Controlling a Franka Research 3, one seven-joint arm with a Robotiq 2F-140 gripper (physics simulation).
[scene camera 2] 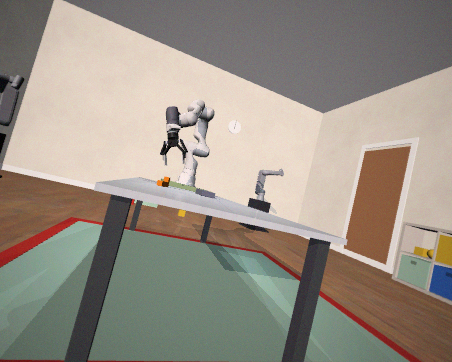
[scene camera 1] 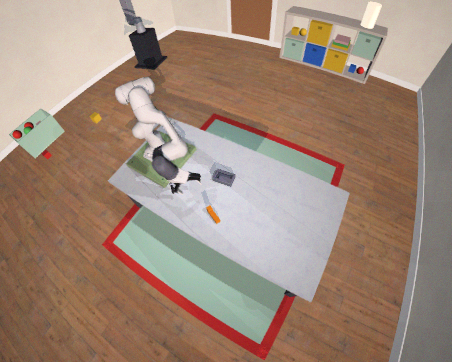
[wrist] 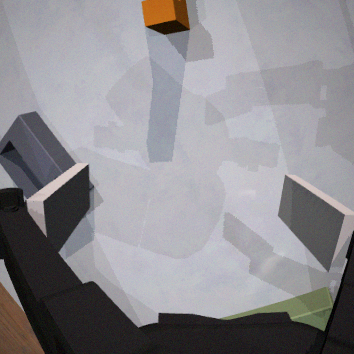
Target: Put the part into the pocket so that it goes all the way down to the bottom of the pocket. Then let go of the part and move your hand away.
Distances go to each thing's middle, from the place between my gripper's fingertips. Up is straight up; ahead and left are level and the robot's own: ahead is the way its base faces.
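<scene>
There's a dark grey pocket point(wrist: 39, 157) here, and it's 13 cm ahead of my hand, 22 cm to the left of it and 14 cm below it.
</scene>
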